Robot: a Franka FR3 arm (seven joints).
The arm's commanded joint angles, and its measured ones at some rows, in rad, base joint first. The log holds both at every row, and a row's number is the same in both.
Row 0, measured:
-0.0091 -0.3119 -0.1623 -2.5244 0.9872 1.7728 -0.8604
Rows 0 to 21, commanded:
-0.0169 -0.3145 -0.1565 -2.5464 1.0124 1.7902 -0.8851
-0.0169 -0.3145 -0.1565 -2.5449 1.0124 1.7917 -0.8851
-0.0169 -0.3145 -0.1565 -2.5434 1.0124 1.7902 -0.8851
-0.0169 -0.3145 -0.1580 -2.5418 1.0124 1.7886 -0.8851
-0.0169 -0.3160 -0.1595 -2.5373 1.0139 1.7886 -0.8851
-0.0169 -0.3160 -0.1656 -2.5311 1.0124 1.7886 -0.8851
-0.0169 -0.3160 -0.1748 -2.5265 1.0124 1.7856 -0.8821
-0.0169 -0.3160 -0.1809 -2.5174 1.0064 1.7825 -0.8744
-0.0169 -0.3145 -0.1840 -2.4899 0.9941 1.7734 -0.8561
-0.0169 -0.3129 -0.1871 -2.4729 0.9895 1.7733 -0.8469
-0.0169 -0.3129 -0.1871 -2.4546 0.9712 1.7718 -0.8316
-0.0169 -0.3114 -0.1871 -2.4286 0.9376 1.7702 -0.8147
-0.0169 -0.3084 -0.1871 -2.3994 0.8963 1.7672 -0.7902
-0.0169 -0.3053 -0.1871 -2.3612 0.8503 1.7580 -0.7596
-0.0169 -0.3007 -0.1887 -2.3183 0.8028 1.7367 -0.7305
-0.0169 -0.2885 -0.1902 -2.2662 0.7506 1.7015 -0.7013
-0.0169 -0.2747 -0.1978 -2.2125 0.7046 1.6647 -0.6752
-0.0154 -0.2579 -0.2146 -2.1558 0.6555 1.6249 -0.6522
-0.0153 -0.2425 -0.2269 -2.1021 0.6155 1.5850 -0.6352
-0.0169 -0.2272 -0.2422 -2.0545 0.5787 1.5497 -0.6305
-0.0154 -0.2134 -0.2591 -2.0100 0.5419 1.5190 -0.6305
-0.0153 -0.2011 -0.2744 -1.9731 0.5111 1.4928 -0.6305
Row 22, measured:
-0.0099 -0.2827 -0.2352 -2.1290 0.6055 1.6007 -0.6479
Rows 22 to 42, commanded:
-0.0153 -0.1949 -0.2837 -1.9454 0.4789 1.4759 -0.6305
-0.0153 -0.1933 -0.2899 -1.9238 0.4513 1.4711 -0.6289
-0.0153 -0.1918 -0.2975 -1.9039 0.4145 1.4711 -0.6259
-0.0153 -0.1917 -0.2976 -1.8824 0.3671 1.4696 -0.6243
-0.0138 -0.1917 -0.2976 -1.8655 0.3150 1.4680 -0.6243
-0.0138 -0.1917 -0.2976 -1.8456 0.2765 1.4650 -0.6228
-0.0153 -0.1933 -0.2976 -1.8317 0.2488 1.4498 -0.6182
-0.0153 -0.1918 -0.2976 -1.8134 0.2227 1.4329 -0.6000
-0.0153 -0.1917 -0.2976 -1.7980 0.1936 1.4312 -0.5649
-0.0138 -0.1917 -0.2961 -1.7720 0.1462 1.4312 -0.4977
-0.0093 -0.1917 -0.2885 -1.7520 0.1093 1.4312 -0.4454
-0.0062 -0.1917 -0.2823 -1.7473 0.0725 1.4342 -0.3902
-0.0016 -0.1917 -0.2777 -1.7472 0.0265 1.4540 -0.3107
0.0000 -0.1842 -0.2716 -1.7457 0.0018 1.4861 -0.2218
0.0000 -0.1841 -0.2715 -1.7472 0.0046 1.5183 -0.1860
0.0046 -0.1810 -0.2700 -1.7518 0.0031 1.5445 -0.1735
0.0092 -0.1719 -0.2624 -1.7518 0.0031 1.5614 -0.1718
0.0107 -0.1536 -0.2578 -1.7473 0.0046 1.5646 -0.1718
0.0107 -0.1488 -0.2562 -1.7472 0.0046 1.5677 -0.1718
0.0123 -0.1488 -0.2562 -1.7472 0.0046 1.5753 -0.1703
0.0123 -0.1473 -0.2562 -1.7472 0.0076 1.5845 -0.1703
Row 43, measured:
0.0033 -0.1713 -0.2575 -1.7705 0.0215 1.5636 -0.1926
